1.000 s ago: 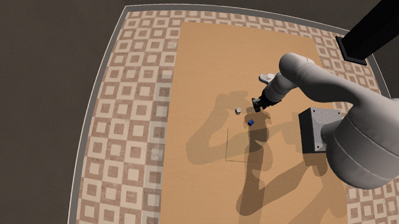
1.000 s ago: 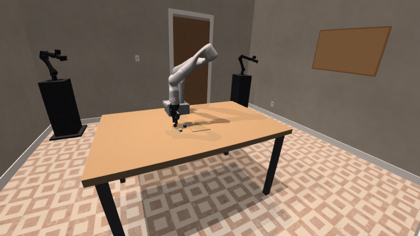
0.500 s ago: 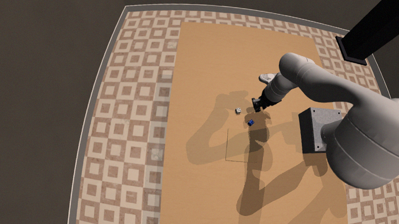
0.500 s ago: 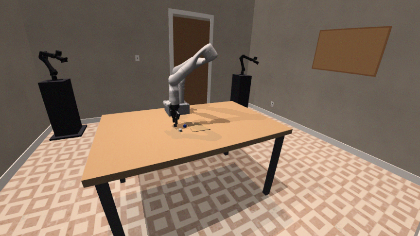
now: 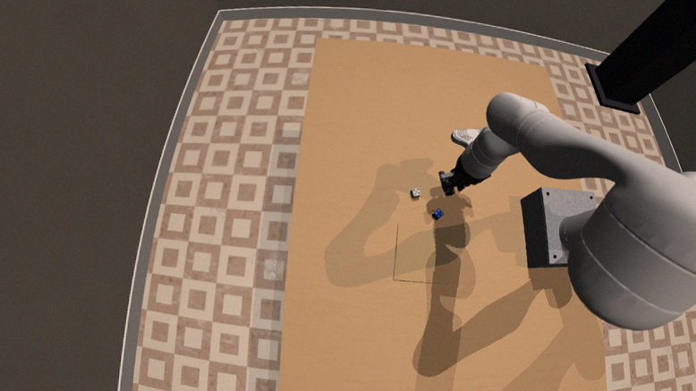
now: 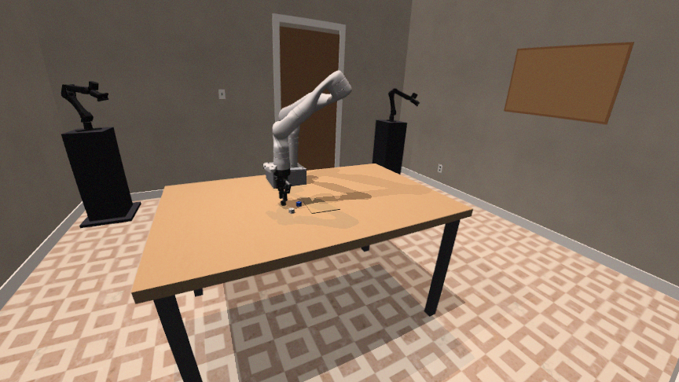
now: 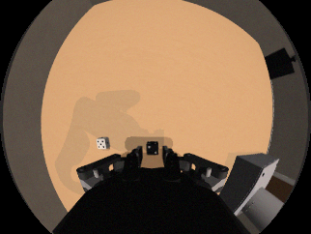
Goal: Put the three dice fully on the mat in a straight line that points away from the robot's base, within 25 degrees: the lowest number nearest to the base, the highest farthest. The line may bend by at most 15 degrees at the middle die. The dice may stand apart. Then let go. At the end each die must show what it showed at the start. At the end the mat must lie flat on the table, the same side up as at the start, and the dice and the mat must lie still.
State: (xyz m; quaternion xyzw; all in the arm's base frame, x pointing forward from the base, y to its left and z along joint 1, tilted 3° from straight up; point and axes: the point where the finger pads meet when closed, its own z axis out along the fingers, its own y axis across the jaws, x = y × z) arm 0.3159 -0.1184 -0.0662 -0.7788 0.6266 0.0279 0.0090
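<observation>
The black die is 4 cm below my hand. Also, from my hand: blue die: 7 cm to the left, 4 cm below, 4 cm ahead; mat: 17 cm to the left, 7 cm ahead, 4 cm below; white die: 9 cm ahead, 4 cm below, 1 cm to the left.
</observation>
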